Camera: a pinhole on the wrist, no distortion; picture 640 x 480 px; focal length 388.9 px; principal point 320.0 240.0 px. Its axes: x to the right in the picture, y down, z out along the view. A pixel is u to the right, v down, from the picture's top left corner.
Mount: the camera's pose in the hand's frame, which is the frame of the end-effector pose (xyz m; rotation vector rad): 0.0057 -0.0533 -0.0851 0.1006 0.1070 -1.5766
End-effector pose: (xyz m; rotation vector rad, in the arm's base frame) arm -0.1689 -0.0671 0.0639 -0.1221 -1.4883 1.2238
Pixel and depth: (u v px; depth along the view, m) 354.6 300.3 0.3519
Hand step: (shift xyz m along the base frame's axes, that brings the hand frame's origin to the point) -0.1533 -0.1748 0.1848
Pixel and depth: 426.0 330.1 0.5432
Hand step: -0.2382 -0.2965 0.3672
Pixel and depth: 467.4 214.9 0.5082
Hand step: -0.1319 -0.3948 0.2810
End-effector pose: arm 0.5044 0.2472 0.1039 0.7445 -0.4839 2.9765
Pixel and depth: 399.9 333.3 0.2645
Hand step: 0.0309 0.0806 0.2156
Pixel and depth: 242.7 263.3 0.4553
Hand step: 0.1428 -0.0949 0.3396
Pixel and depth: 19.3 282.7 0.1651
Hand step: 0.0151 -0.0791 0.0767
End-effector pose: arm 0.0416 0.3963 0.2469 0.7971 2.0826 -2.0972
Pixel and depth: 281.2 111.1 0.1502
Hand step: -0.0061 -0.0716 0.0665
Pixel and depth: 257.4 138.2 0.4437
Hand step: -0.0331 -0.3765 0.0591
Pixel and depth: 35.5 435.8 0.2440
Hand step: -0.1300 -0.1385 -0.1469
